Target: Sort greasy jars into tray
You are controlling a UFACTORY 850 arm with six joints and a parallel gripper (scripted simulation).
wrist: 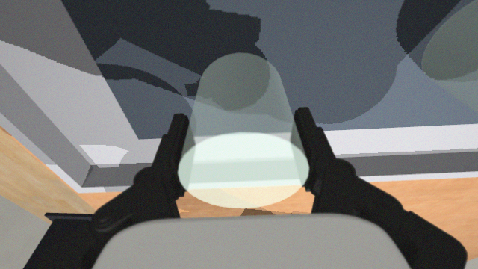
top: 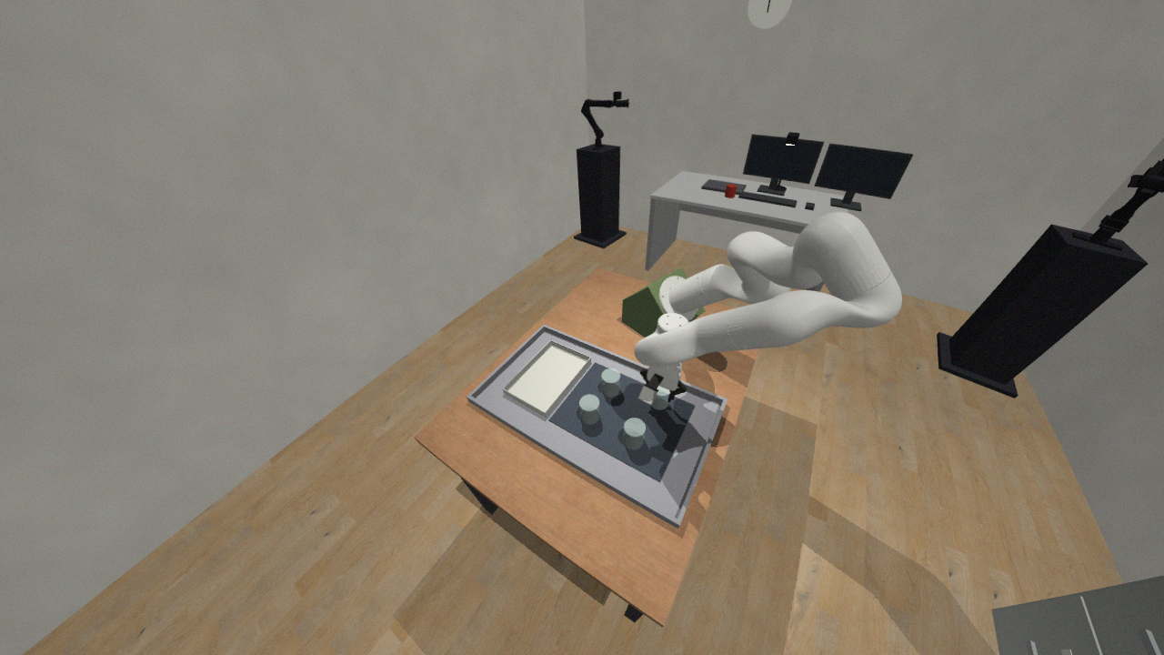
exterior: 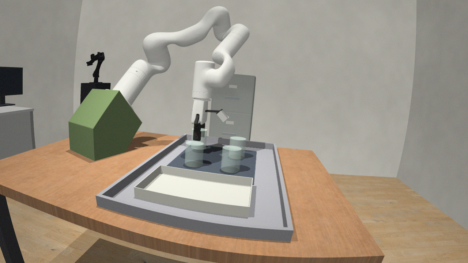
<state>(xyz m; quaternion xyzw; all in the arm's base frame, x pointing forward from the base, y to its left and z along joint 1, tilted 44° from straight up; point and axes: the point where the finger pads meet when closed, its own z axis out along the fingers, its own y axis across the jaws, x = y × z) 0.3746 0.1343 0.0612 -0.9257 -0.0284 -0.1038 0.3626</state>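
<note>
The cream tray lies 150 mm ahead of my hand, 400 mm to the right of it and 70 mm below it. Round my hand: dark drying mat (110 mm ahead, 80 mm to the right, 70 mm below); then grey rimmed steel top (130 mm ahead, 180 mm to the right, 70 mm below).
</note>
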